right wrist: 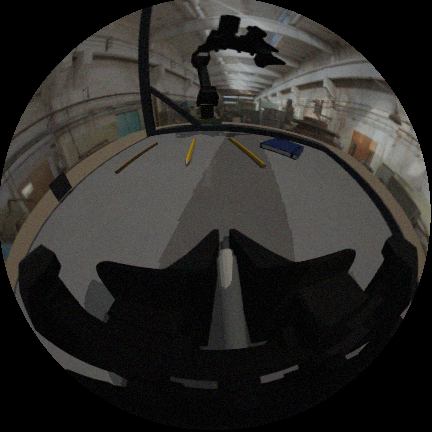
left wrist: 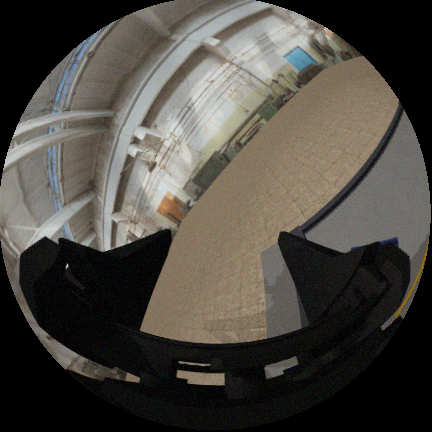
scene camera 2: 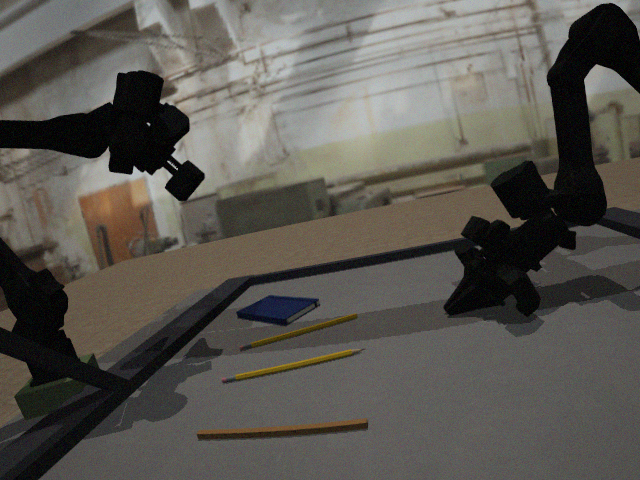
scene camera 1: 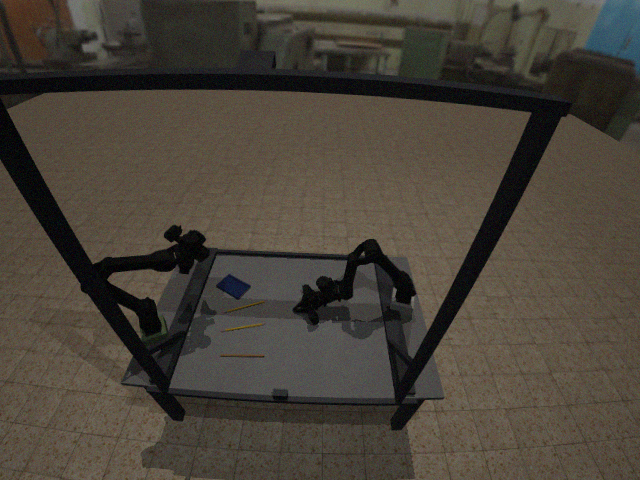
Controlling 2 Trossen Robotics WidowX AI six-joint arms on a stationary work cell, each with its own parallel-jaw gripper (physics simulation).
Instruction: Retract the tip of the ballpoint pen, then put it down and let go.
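Pixels of known places: left gripper, fingertip midpoint: point(right wrist: 281, 56) point(left wrist: 226, 236) point(scene camera 2: 169, 161); right gripper, fingertip midpoint: point(right wrist: 223, 234) point(scene camera 2: 446, 311) point(scene camera 1: 293, 310); left arm's base, origin of the base link: point(right wrist: 206, 117) point(scene camera 1: 152, 328); right arm's base, origin of the base link: point(scene camera 1: 403, 297).
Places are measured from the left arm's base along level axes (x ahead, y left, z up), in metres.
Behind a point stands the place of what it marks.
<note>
The ballpoint pen point(right wrist: 228, 312) {x 0.624, y -0.179, z -0.022 m} shows in the right wrist view as a pale grey barrel running lengthwise between the fingers, with a narrow dark end near the fingertips. I cannot tell whether its tip is out. In both scene views the pen is hidden by the gripper. My right gripper point(scene camera 1: 296, 310) {x 0.571, y -0.160, z -0.035 m} point(scene camera 2: 449, 311) {x 0.571, y -0.160, z -0.035 m} point(right wrist: 223, 234) {x 0.571, y -0.160, z -0.035 m} is shut on the pen, low over the table, its fingertips close to the surface. My left gripper point(left wrist: 226, 236) {x 0.259, y 0.177, z 0.283 m} point(right wrist: 281, 56) {x 0.259, y 0.177, z 0.283 m} is open and empty, raised high over the left end of the table, well away from the pen.
A blue book point(scene camera 1: 233, 286) {x 0.379, y 0.091, z -0.028 m} point(scene camera 2: 276, 310) {x 0.375, y 0.070, z -0.028 m} point(right wrist: 282, 147) {x 0.412, y 0.054, z -0.028 m} lies at the back left. Two yellow pencils point(scene camera 1: 242, 327) {x 0.341, y -0.140, z -0.034 m} point(scene camera 2: 294, 364) {x 0.348, y -0.143, z -0.034 m} point(right wrist: 190, 151) {x 0.380, y -0.147, z -0.035 m} and an orange-brown stick point(scene camera 1: 241, 355) {x 0.293, y -0.261, z -0.035 m} point(scene camera 2: 283, 429) {x 0.301, y -0.267, z -0.033 m} point(right wrist: 136, 158) {x 0.315, y -0.268, z -0.038 m} lie left of my right gripper in the scene views. Dark frame rails edge the table.
</note>
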